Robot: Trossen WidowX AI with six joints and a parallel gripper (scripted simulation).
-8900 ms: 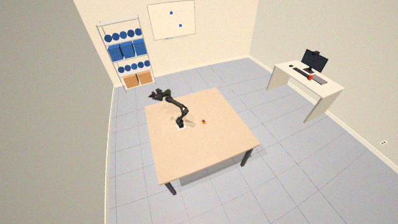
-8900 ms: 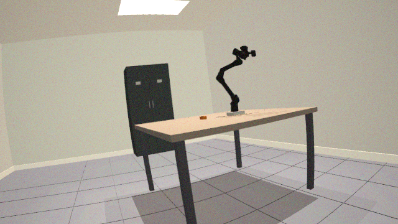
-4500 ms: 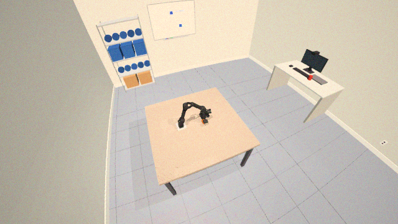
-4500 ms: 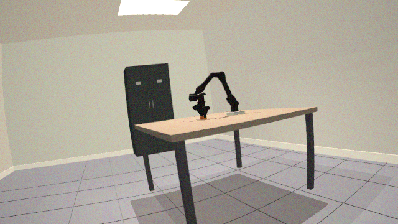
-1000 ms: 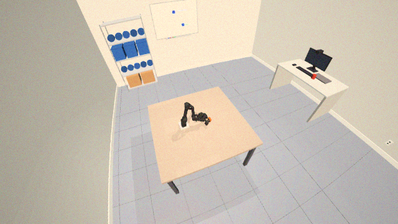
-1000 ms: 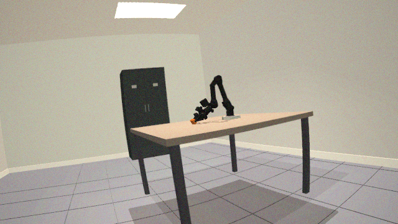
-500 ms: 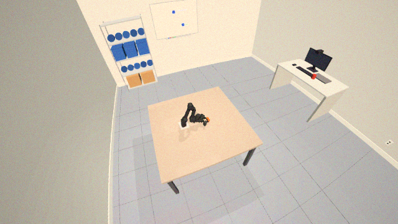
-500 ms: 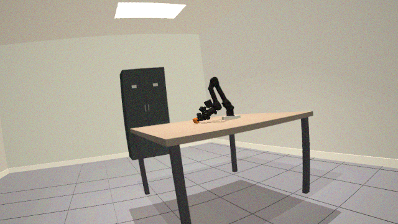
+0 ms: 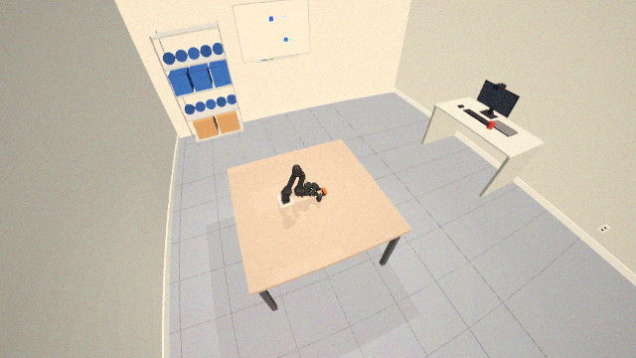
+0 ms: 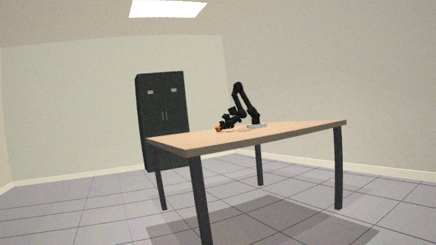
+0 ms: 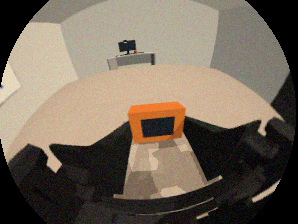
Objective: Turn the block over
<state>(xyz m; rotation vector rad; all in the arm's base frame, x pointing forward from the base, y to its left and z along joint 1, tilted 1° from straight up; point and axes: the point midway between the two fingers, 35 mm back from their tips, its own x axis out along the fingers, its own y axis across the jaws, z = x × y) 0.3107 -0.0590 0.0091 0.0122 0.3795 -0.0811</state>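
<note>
Now: gripper tip 1 cm past the orange block.
</note>
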